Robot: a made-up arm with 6 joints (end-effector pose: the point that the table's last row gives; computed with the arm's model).
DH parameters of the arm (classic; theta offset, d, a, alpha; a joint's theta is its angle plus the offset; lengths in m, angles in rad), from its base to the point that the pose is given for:
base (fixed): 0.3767 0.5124 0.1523 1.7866
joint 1: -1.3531 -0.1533 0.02 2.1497
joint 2: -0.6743 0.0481 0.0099 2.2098
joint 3: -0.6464 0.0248 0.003 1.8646
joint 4: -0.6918 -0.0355 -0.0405 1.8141
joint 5: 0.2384 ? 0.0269 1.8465
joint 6: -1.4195 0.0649 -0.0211 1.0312
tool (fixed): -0.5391 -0.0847 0 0
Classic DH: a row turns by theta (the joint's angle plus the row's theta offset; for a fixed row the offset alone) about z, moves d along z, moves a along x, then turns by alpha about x.
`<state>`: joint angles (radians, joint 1 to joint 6).
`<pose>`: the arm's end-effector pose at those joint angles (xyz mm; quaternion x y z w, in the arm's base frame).
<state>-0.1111 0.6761 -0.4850 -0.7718 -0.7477 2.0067</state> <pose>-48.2 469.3 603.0 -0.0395 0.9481 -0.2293 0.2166</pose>
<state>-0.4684 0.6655 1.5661 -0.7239 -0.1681 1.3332</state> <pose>227.0 126.8 742.0 0.3622 -0.7536 -0.5412 0.0897</pose>
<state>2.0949 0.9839 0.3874 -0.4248 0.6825 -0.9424</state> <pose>36.4 321.8 421.5 -0.3445 -0.5510 -0.6836 0.3323</pose>
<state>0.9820 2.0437 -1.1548 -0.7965 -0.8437 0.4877</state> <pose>195.7 238.9 230.8 -0.2815 -0.0430 -0.9515 0.1168</pose>
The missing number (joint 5, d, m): 0.2114
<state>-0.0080 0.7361 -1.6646 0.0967 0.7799 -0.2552</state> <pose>-85.6 149.3 359.7 0.7480 0.4099 0.4315 0.2937</pose>
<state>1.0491 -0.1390 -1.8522 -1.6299 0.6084 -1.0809</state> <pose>28.3 351.6 648.0 -0.4106 0.1253 -0.6998 0.5710</pose>
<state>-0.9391 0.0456 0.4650 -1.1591 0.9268 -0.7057</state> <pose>177.2 159.8 693.4 -0.3886 0.1266 0.6282 0.6620</pose>
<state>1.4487 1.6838 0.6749 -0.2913 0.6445 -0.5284</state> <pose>-66.9 326.8 488.0 -0.6747 -0.1795 -0.4714 0.5389</pose>
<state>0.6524 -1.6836 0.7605 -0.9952 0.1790 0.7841</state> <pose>105.9 76.5 273.6 -0.1031 -0.3322 0.3966 0.8496</pose>
